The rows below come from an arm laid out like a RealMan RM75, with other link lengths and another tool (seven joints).
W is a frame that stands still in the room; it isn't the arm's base.
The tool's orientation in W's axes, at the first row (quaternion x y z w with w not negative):
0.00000 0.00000 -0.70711 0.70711
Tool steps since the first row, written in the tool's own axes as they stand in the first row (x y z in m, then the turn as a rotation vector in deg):
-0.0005 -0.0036 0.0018 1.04 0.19 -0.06
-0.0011 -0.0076 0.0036 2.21 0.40 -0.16
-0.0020 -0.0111 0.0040 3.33 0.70 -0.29
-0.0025 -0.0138 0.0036 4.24 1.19 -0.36
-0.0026 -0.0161 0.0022 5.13 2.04 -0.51
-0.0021 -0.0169 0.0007 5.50 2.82 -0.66
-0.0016 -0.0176 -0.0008 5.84 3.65 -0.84
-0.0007 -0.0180 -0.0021 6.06 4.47 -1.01
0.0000 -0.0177 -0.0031 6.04 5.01 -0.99
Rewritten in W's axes. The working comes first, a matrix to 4 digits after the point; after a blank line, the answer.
The tool's axes in the first row as the columns of a matrix, in W's axes (used below as rounded here):
0.0000 1.0000 0.0000
-1.0000 0.0000 0.0000
0.0000 0.0000 1.0000

-0.0036 0.0005 0.0018 0.19 -1.04 -0.06
-0.0076 0.0011 0.0036 0.40 -2.21 -0.16
-0.0111 0.0020 0.0040 0.70 -3.33 -0.29
-0.0138 0.0025 0.0036 1.19 -4.24 -0.36
-0.0161 0.0026 0.0022 2.04 -5.13 -0.51
-0.0169 0.0021 0.0007 2.82 -5.50 -0.66
-0.0176 0.0016 -0.0008 3.65 -5.84 -0.84
-0.0180 0.0007 -0.0021 4.47 -6.06 -1.01
-0.0177 0.0000 -0.0031 5.01 -6.04 -0.99

